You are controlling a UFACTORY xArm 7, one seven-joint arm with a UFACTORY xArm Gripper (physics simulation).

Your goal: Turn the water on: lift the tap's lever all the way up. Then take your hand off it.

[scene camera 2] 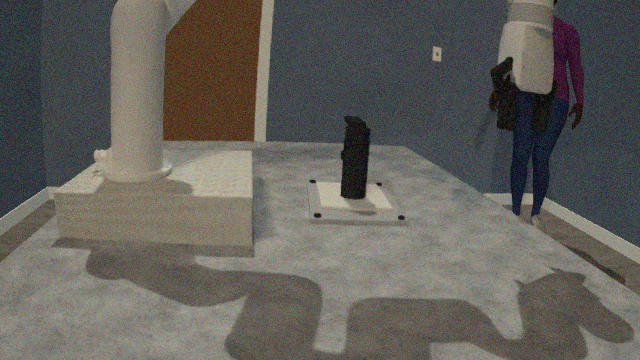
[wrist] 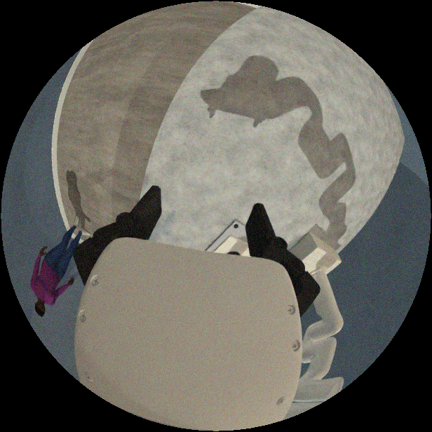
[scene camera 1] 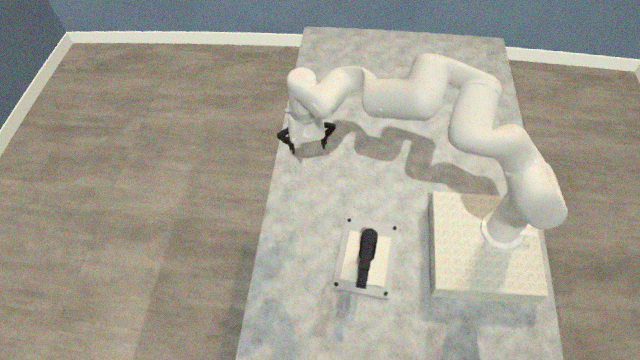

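Seen in the pictures: gripper, fingertip midpoint: (scene camera 2: 522,130) (scene camera 1: 308,147); arm's base, link origin: (scene camera 2: 137,172) (scene camera 1: 501,230).
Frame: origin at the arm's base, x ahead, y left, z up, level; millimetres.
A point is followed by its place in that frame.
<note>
The black tap (scene camera 1: 367,252) @[x 392, y 164, z 81 mm] (scene camera 2: 355,160) @[x 387, y 86, z 14 mm] stands upright on a pale plate with dark corner screws. In scene camera 2 a small black piece, seemingly the lever (scene camera 2: 354,120) @[x 390, y 141, z 81 mm], shows at its top; its exact angle is hard to tell. In the wrist view a corner of the tap's plate (wrist: 224,237) shows between the fingers, and most of the tap is hidden by the gripper housing. My gripper (scene camera 1: 308,148) @[x 608, y -129, z 121 mm] (scene camera 2: 523,126) @[x 608, y -129, z 121 mm] (wrist: 205,206) is open and empty. It hangs above the table's left side in scene camera 1, well apart from the tap, fingers pointing down.
The arm's base stands on a cream block (scene camera 1: 457,272) @[x 132, y 152, z 1 mm] (scene camera 2: 155,217) @[x 66, y -120, z -35 mm] (wrist: 314,256), to the right of the tap in scene camera 1. The arm bends around behind the tap there. A person (scene camera 2: 567,60) (wrist: 50,277) in a purple top stands on the floor beyond the table's edge.
</note>
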